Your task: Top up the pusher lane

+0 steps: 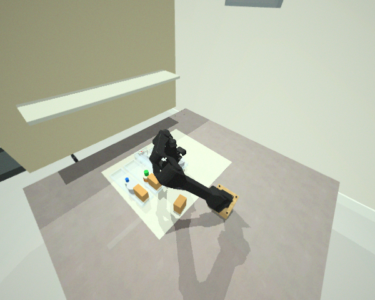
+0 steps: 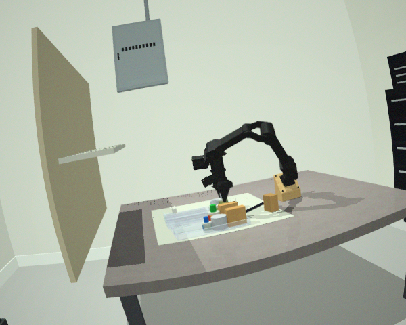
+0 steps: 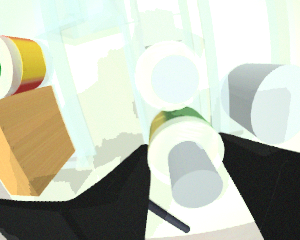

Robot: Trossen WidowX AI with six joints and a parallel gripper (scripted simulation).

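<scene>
Right now the clear lane tray is 150 mm ahead of my gripper tip, 20 mm to the left of it and 40 mm below it.
</scene>
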